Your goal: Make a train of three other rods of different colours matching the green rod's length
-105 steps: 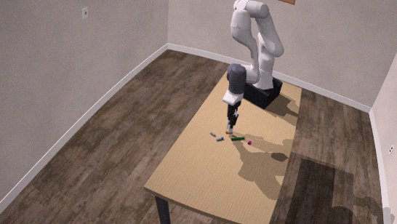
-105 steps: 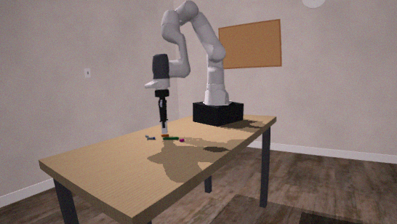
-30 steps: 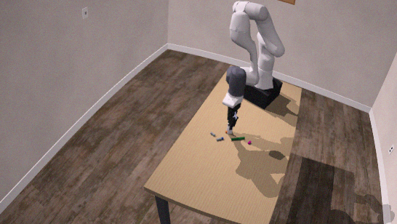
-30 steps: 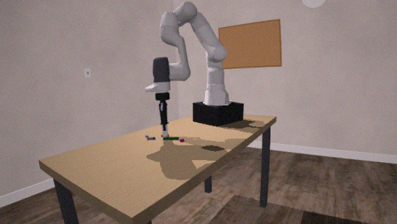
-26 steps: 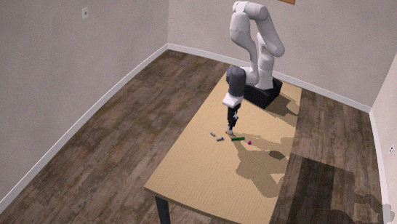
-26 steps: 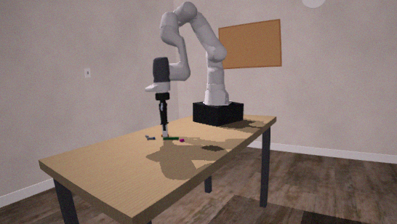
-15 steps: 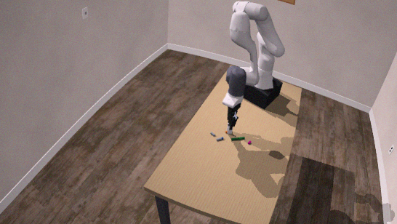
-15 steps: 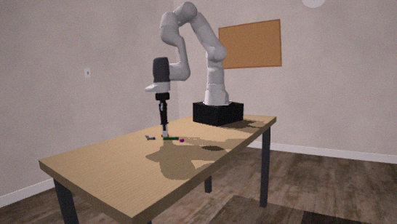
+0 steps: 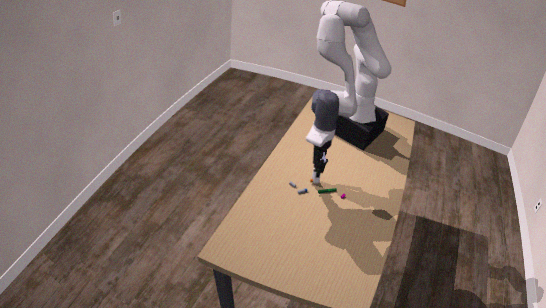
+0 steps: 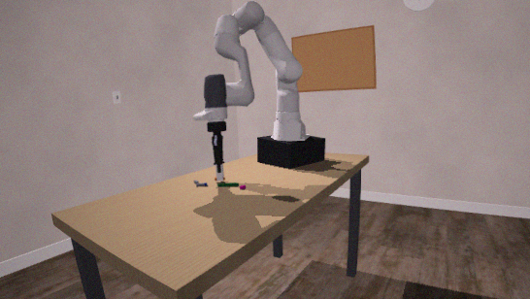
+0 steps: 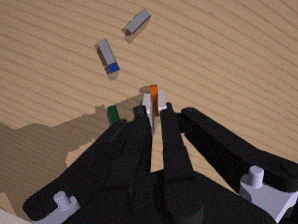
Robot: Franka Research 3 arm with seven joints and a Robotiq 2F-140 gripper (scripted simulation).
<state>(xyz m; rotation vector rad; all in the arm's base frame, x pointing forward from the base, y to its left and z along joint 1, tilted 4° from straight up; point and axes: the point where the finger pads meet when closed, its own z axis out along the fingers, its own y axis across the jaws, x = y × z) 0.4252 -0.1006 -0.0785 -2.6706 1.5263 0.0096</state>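
Now: the blue rod 7 cm ahead of my hand, 4 cm below it and 2 cm to the right of it. Also, from my hand: magenta rod (14 cm to the left, 4 cm below, 4 cm ahead); then green rod (6 cm to the left, 4 cm below, 3 cm ahead); then orange rod (3 cm below).
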